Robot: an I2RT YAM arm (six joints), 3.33 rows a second.
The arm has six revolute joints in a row. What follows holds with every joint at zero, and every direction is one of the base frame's. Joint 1 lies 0.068 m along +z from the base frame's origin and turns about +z. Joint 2 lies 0.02 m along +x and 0.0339 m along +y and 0.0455 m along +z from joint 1 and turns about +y. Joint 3 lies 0.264 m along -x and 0.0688 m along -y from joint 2 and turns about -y. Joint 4 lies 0.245 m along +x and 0.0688 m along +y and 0.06 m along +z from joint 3 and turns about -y. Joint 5 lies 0.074 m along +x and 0.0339 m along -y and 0.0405 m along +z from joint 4 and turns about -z. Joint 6 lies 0.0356 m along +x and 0.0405 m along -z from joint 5 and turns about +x. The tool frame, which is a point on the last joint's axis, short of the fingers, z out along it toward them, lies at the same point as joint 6; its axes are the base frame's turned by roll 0, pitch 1.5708 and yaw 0 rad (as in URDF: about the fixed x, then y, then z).
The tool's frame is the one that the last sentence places.
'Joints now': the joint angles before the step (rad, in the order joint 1, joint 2, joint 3, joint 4, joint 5, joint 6). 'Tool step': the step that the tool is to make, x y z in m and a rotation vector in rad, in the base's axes. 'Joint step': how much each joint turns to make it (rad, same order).
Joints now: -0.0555, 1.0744, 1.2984, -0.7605, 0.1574, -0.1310
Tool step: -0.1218, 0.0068, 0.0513, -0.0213, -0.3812, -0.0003
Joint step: 0.0008, -0.3825, 0.0000, -0.0008, 0.0011, 0.0001
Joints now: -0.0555, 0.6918, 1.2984, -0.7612, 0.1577, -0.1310
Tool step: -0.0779, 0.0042, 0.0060, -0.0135, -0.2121, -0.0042
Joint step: -0.0010, -0.2257, 0.0002, -0.0131, 0.0032, -0.0015
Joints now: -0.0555, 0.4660, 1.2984, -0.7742, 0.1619, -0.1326
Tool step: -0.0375, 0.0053, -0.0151, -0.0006, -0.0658, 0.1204
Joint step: 0.0172, -0.1374, -0.0340, -0.0389, -0.1025, 0.0119
